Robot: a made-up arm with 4 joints. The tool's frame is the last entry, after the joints. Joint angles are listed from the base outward.
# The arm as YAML. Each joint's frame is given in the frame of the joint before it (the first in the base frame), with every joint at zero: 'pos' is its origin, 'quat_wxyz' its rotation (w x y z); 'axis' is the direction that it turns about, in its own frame. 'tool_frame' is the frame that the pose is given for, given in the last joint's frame.
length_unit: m
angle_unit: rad
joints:
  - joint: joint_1
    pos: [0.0, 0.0, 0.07]
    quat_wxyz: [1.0, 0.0, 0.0, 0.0]
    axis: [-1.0, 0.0, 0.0]
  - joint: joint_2
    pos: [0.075, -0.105, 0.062]
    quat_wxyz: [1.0, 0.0, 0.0, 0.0]
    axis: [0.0, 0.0, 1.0]
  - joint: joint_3
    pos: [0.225, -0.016, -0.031]
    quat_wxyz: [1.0, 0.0, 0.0, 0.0]
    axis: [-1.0, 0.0, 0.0]
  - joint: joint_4
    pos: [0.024, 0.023, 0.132]
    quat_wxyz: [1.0, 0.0, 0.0, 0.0]
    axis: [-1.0, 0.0, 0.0]
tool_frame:
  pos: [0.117, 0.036, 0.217]
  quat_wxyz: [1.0, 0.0, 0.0, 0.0]
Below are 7 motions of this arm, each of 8 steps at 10 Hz.
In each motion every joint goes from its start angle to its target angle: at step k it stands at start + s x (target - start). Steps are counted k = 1, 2, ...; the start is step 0. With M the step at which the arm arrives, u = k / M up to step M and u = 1 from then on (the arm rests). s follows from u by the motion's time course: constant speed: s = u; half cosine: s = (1 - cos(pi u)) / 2; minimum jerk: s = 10 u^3 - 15 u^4 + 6 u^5.
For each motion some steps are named. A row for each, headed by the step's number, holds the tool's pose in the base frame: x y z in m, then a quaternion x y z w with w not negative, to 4 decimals.
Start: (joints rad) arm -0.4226 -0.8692 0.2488 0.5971
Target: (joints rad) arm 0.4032 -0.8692 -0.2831 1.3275
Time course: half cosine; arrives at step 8
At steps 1, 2, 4, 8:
1: 0.4819 -0.3250 0.2279 -0.2078 0.2454 -0.3421 0.8829
2: 0.4783 -0.3122 0.2542 -0.2565 0.2337 -0.3503 0.8700
4: 0.4653 -0.2569 0.3288 -0.4089 0.1935 -0.3740 0.8096
8: 0.4448 -0.1549 0.3992 -0.6007 0.1327 -0.3996 0.6796

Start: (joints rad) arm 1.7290 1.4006 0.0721 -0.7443
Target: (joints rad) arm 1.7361 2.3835 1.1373 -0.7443
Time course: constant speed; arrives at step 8
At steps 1, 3, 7, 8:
1: 0.1393 0.3148 -0.2422 -0.4059 0.6255 0.2917 0.5991
3: -0.0370 0.3128 -0.2298 -0.4223 0.6519 0.4166 0.4724
7: -0.3109 0.2707 -0.0268 -0.3582 0.6084 0.6694 0.2313
8: -0.3488 0.2521 0.0485 -0.3236 0.5780 0.7273 0.1794

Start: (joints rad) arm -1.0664 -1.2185 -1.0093 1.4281
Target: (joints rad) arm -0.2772 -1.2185 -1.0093 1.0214
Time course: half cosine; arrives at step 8
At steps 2, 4, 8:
2: 0.1961 -0.5150 -0.1158 0.2391 0.3486 -0.4538 0.7845
4: 0.1694 -0.5625 0.0380 0.1855 0.2456 -0.5169 0.7988
8: 0.1291 -0.5492 0.2644 0.1084 0.0825 -0.5663 0.8129

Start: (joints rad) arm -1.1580 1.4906 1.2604 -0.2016
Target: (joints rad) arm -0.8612 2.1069 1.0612 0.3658
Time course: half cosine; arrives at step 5
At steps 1, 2, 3, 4, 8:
1: -0.2428 0.0063 0.3633 0.0128 -0.6271 0.3099 0.7145
2: -0.3003 0.0128 0.3089 -0.0430 -0.6775 0.3273 0.6573
3: -0.3560 0.0041 0.2335 -0.0977 -0.7347 0.3450 0.5759
4: -0.3873 -0.0163 0.1707 -0.1292 -0.7764 0.3562 0.5036
8: -0.3960 -0.0270 0.1471 -0.1381 -0.7912 0.3597 0.4749

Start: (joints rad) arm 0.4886 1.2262 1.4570 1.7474
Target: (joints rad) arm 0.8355 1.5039 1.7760 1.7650
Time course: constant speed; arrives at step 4
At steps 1, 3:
1: 0.1270 0.1115 -0.2370 0.7460 0.5897 -0.1283 0.2818
3: 0.1143 0.0512 -0.2554 0.6495 0.6419 -0.1414 0.3823

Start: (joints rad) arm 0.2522 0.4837 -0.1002 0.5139
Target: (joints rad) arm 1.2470 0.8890 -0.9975 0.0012
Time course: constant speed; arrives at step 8
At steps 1, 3, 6, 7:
1: 0.3570 0.2625 0.3612 -0.2915 0.0183 0.2634 0.9194
3: 0.3933 0.2873 0.3313 -0.2397 0.1131 0.2914 0.9192
6: 0.4701 0.2928 0.2372 -0.1628 0.2808 0.2615 0.9090
7: 0.4965 0.2800 0.1955 -0.1377 0.3360 0.2296 0.9030

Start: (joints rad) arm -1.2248 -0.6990 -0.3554 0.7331
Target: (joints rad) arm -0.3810 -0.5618 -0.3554 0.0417
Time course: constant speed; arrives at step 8
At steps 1, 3, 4, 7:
1: 0.3947 -0.4515 -0.0354 0.3791 0.2168 -0.2546 0.8628
3: 0.3796 -0.4849 0.0563 0.3648 0.1563 -0.2771 0.8750
4: 0.3722 -0.4936 0.1037 0.3575 0.1257 -0.2834 0.8810
7: 0.3517 -0.4887 0.2440 0.3348 0.0369 -0.2831 0.8980

